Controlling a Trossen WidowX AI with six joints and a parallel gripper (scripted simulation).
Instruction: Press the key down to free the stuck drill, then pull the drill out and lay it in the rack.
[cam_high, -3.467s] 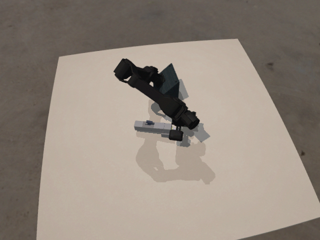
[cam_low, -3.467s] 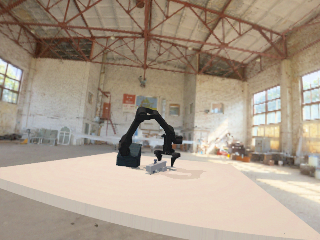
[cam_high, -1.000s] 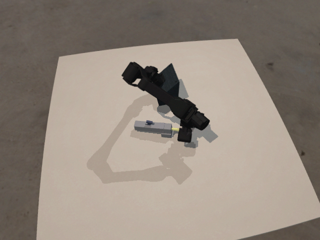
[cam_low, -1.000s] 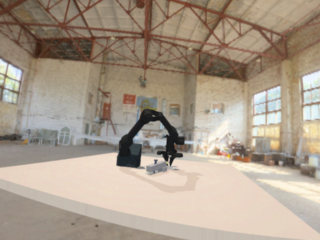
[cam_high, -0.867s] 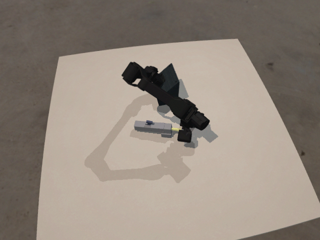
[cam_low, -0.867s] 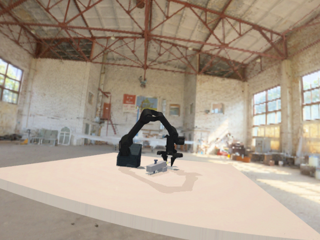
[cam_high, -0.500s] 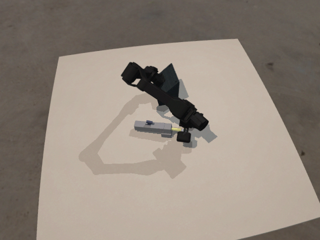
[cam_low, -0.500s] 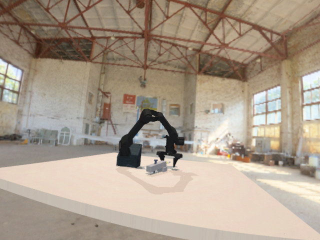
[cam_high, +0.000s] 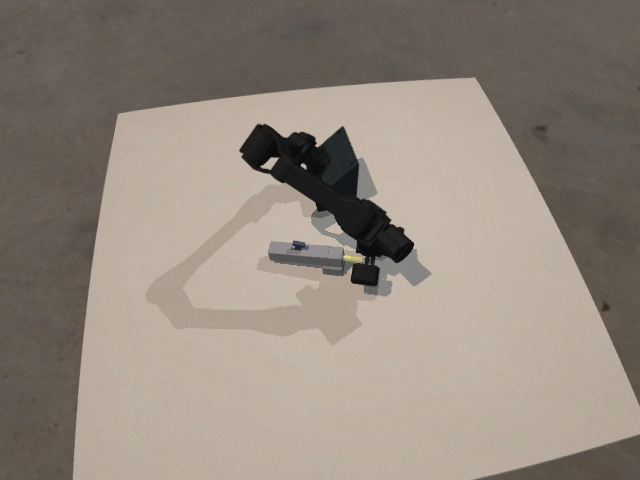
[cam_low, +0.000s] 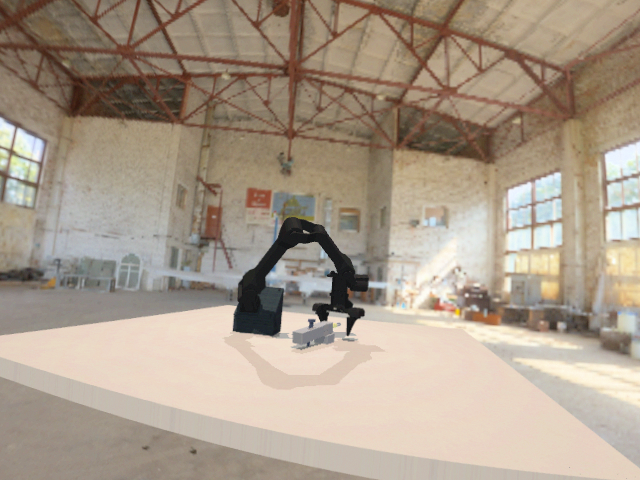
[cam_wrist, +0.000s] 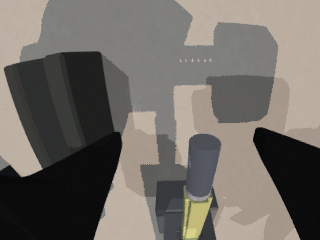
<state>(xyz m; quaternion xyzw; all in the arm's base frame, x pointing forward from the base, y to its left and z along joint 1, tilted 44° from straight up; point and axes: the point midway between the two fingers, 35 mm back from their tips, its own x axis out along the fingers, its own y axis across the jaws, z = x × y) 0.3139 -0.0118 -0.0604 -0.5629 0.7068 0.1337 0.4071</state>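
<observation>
Now: gripper tip 4 cm to the left of the drill, 3 cm below it and 2 cm past it. The rest, counted from my gripper tip: dark grey rack 6 cm behind, 5 cm to the left; then grey housing block 13 cm to the right, 6 cm behind, 2 cm above; then blue key 15 cm to the right, 7 cm behind, 3 cm above.
</observation>
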